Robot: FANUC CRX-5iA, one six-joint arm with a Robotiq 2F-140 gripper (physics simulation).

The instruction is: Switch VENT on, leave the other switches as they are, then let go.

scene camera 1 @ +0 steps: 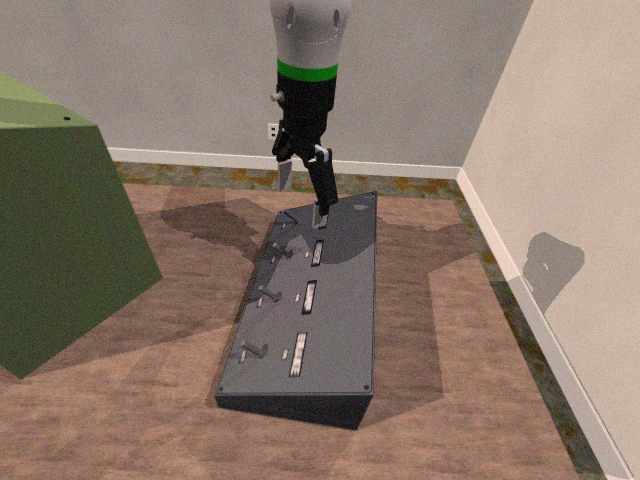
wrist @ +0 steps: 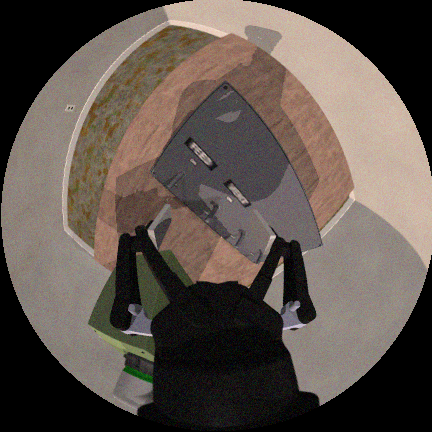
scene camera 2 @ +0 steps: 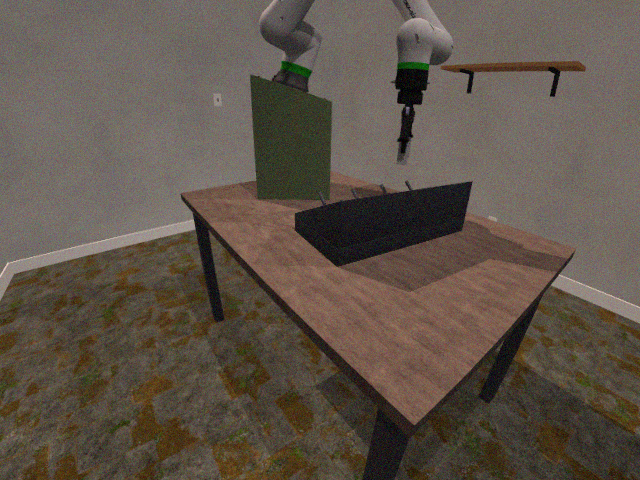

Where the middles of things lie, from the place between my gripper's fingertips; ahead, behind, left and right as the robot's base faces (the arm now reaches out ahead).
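Scene:
There's the dark sloped switch panel point(scene camera 1: 317, 366), and it's 5 cm ahead of my hand, 10 cm to the right of it and 13 cm below it.

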